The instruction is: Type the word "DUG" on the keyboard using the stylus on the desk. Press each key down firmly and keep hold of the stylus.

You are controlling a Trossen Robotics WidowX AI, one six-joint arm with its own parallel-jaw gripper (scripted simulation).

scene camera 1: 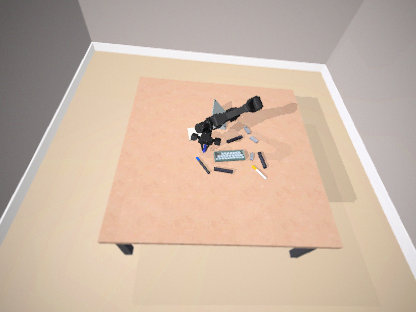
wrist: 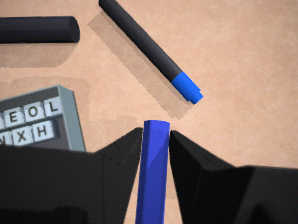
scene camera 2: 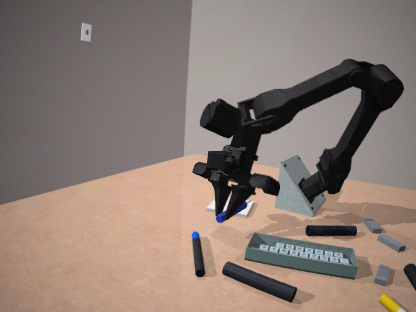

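My gripper [scene camera 2: 221, 218], [wrist: 155, 135] is visible in both of these views.
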